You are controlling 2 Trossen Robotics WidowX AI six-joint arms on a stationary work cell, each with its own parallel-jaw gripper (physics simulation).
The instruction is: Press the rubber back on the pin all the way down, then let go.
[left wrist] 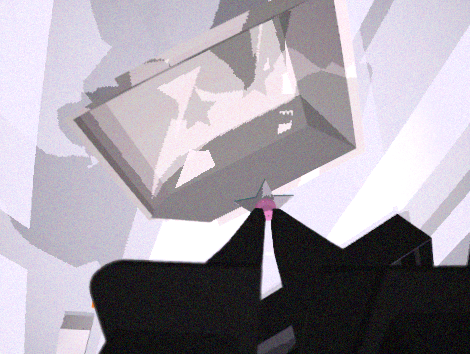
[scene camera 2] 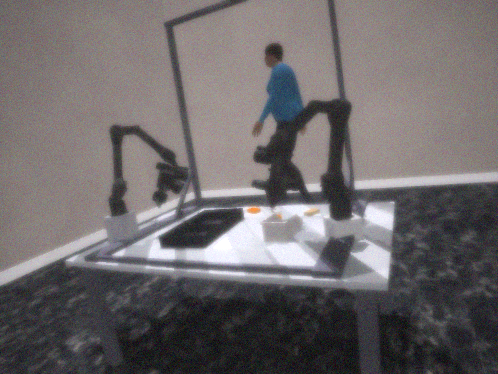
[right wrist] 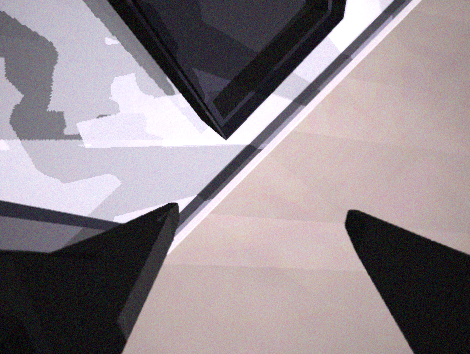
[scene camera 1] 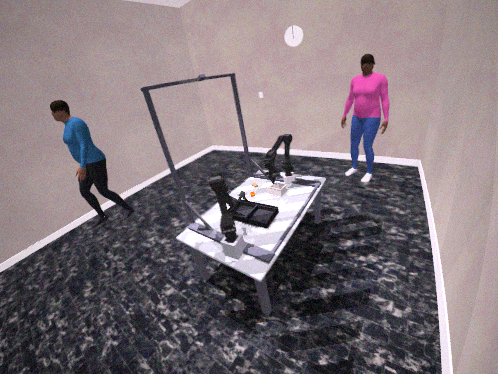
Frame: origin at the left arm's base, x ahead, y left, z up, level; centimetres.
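Where they show: left gripper, between the fingertips: [left wrist: 266, 216] [scene camera 2: 272, 207] [scene camera 1: 273, 183]; right gripper, between the fingertips: [scene camera 2: 161, 201] [right wrist: 261, 213] [scene camera 1: 248, 209]; left arm's base, origin of its link: [scene camera 2: 341, 216] [scene camera 1: 288, 174]; right arm's base, origin of its link: [scene camera 2: 119, 214] [scene camera 1: 231, 238].
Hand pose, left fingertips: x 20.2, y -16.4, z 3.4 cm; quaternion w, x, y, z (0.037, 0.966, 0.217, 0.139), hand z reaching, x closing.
Note:
Each offset is from my left fingertips to the top centre of the thing. "pt": to the spot under its first point. Level surfaces: height alone.
A small grey star-shaped pin {dz +0.5, dx -0.2, dy +0.2 cm} [left wrist: 265, 191] sits at the tips of my left gripper [left wrist: 266, 216] [scene camera 1: 273, 181] [scene camera 2: 273, 205] in the left wrist view. Its pink rubber back {pt dz -0.1, dx -0.3, dy +0.6 cm} [left wrist: 266, 204] is pinched between those fingertips, against the star. The fingers cover part of it, so how far it sits on the post cannot be seen. The left gripper is shut and hangs above the near wall of an open white box {pt dz -7.1, dx +0.8, dy -0.6 cm} [left wrist: 240, 172] [scene camera 1: 277, 190] [scene camera 2: 281, 232]. My right gripper [right wrist: 261, 213] [scene camera 2: 159, 197] is open and empty, held high beyond the black tray's corner.
A black divided tray {dz -5.5, dx +26.4, dy -20.9 cm} [scene camera 1: 266, 223] [scene camera 2: 182, 243] [right wrist: 292, 71] lies on the white table {dz -10.5 cm} [scene camera 1: 190, 241]. Orange pieces [scene camera 1: 252, 194] [scene camera 2: 254, 210] lie behind the box. A dark frame [scene camera 1: 162, 135] [scene camera 2: 182, 110] rises over the table. A person in blue [scene camera 1: 82, 142] [scene camera 2: 285, 92] stands behind it.

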